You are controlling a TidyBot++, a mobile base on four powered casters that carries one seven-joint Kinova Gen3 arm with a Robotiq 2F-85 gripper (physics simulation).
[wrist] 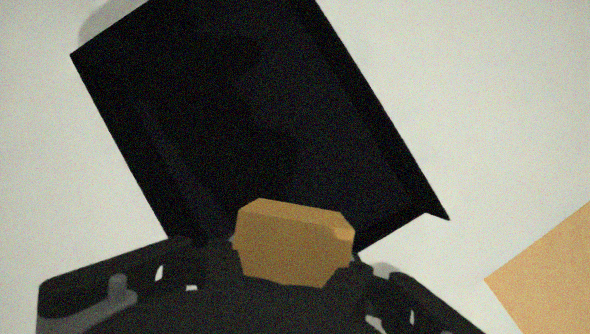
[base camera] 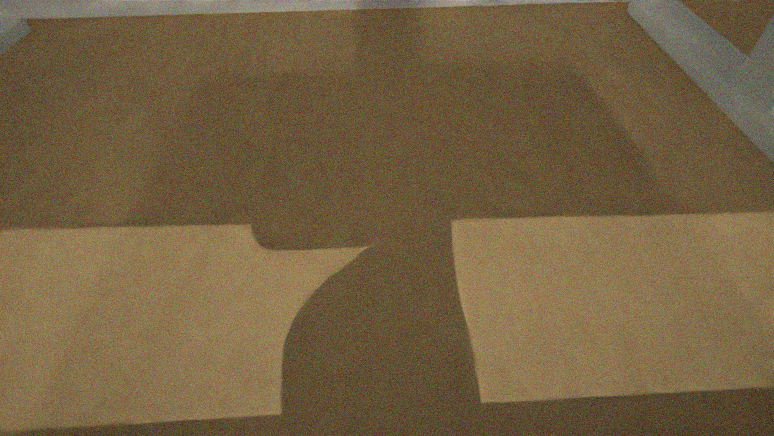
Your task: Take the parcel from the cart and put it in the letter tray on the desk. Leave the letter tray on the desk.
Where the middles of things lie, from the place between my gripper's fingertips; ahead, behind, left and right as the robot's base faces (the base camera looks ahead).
The black letter tray (wrist: 210, 112) is 10 cm ahead of my hand, 2 cm to the right of it and 11 cm below it. From my hand the other things lie so: tan cardboard parcel (wrist: 290, 244) 2 cm above.
